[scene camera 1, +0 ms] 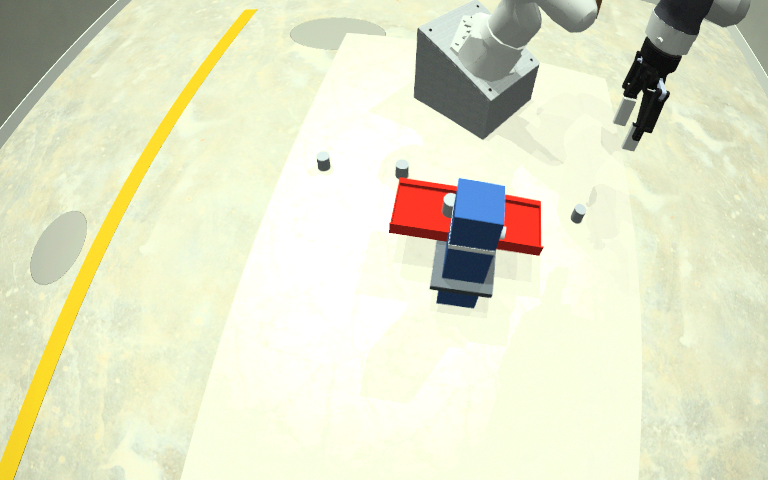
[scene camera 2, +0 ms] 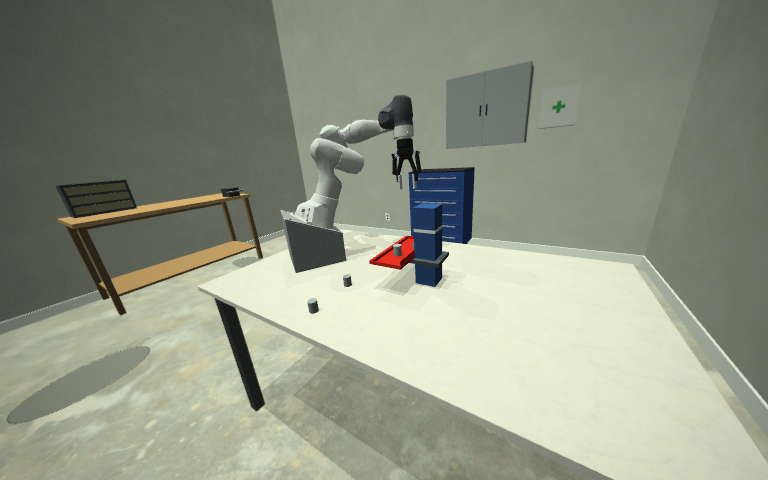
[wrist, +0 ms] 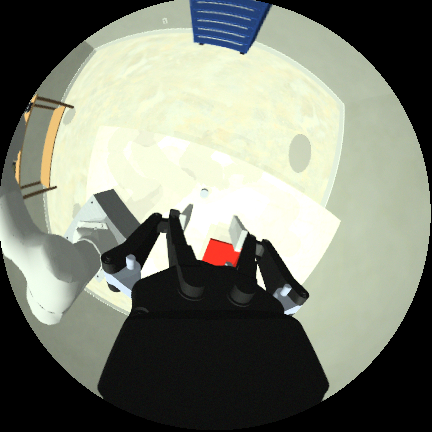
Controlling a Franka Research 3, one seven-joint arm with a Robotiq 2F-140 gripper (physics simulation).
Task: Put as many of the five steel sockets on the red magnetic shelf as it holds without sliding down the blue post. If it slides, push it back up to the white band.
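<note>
The red shelf (scene camera 1: 419,212) (scene camera 2: 387,260) (wrist: 218,250) sits behind the blue post (scene camera 1: 480,200) (scene camera 2: 428,246). In the scene camera 2 view it looks level with the grey collar (scene camera 1: 462,285) (scene camera 2: 444,258), below the white band (scene camera 1: 471,247) (scene camera 2: 427,230). One steel socket (scene camera 1: 448,206) (scene camera 2: 397,249) stands on it; another socket (scene camera 1: 502,232) is mostly hidden by the post. Two sockets stand on the table left of the shelf, a far one (scene camera 1: 323,161) (scene camera 2: 312,305) and a near one (scene camera 1: 401,169) (scene camera 2: 347,280). A fifth socket (scene camera 1: 578,213) (wrist: 204,193) stands right of it. My gripper (scene camera 1: 628,125) (scene camera 2: 407,181) (wrist: 210,217) is open, empty and high above the table.
The arm's grey base block (scene camera 1: 481,99) (scene camera 2: 315,249) (wrist: 117,210) stands behind the shelf on the white table (scene camera 1: 283,339) (scene camera 2: 538,339). A blue drawer cabinet (scene camera 2: 464,206) (wrist: 227,22) and a wooden bench (scene camera 2: 169,205) (wrist: 50,145) stand beyond the table.
</note>
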